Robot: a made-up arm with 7 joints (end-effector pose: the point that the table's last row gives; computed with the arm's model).
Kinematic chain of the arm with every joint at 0, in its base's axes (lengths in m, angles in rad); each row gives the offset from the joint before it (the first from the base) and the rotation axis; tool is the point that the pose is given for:
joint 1: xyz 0 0 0.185 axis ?
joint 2: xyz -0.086 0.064 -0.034 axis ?
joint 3: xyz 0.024 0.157 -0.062 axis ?
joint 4: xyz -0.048 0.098 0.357 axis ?
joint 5: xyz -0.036 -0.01 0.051 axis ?
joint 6: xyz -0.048 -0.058 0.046 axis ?
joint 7: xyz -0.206 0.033 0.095 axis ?
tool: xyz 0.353 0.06 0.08
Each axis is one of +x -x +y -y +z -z.
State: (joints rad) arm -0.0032 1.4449 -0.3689 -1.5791 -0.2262 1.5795 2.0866
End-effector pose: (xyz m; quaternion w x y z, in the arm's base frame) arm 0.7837 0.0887 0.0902 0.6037 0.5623 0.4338 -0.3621
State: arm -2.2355 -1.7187 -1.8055 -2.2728 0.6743 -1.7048 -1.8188
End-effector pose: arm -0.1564 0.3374 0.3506 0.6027 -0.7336 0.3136 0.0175
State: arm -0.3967 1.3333 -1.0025 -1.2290 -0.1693 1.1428 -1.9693
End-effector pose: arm 0.9282 0.4152 0.4250 0.4531 0.7962 0.0346 0.3994
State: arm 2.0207 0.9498 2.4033 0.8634 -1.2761 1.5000 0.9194
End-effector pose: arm -0.3368 -0.5373 0.1021 0.1076 -0.8425 0.1074 0.5167
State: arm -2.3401 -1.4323 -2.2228 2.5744 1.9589 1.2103 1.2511
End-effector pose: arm -0.5153 0.4179 0.2268 0.0996 -0.4675 -0.7959 0.3716
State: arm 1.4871 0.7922 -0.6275 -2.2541 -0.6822 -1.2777 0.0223
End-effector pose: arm 0.0918 0.2980 -0.4334 0.1217 0.0780 -0.9895 -0.0049
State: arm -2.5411 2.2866 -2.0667 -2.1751 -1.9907 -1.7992 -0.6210
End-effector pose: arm 0.2320 0.4005 0.6325 0.0803 0.1339 -0.0825 0.9843
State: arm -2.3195 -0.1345 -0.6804 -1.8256 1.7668 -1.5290 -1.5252
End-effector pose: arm -0.4556 -0.3259 0.2721 0.0350 0.6292 -0.0783 -0.7725
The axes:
joint 1: -x
joint 2: -z
joint 3: +x
joint 4: +z
joint 5: -y
joint 6: -x
joint 7: +z

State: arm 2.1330 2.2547 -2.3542 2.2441 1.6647 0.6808 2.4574
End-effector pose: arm 0.0819 -0.0265 0.0379 0.6001 -0.3681 0.6288 0.3302
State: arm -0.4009 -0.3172 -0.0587 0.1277 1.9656 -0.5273 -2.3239
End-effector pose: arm 0.0494 0.0289 0.0743 0.3430 0.8911 0.0396 -0.2945
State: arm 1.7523 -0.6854 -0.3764 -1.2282 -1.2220 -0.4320 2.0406
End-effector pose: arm -0.3059 0.6695 -0.5309 0.8016 -0.2969 0.3805 0.3529
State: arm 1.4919 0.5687 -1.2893 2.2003 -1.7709 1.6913 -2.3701
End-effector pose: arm 0.1824 -0.0580 -0.9173 0.1386 -0.6639 0.4005 0.6162
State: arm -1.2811 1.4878 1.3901 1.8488 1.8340 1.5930 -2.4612
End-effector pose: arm 0.1805 0.2610 0.2845 0.9173 -0.2747 0.0146 0.2878
